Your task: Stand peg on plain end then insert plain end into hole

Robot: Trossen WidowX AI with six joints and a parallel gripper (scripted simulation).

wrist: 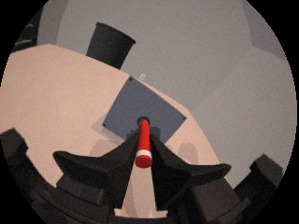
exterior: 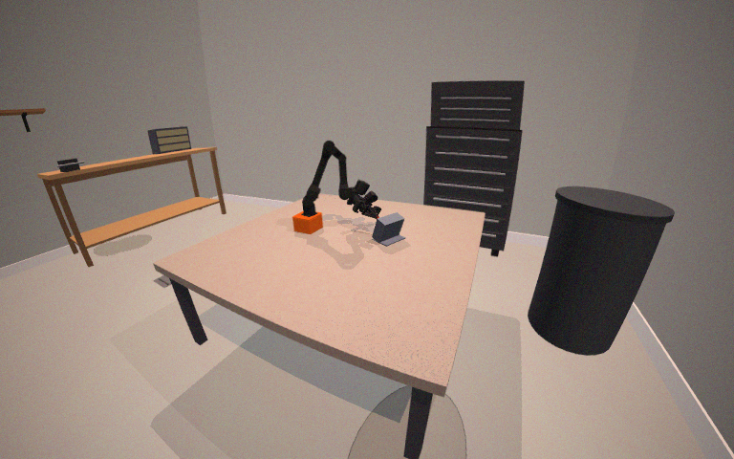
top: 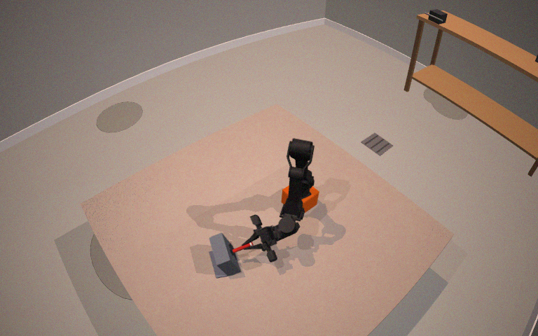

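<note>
Now: gripper tip 70 mm short of the sloped panel, 20 mm to the left of it and 30 mm above it. From my gripper tip the other things lie so: peg: 20 mm behind.
</note>
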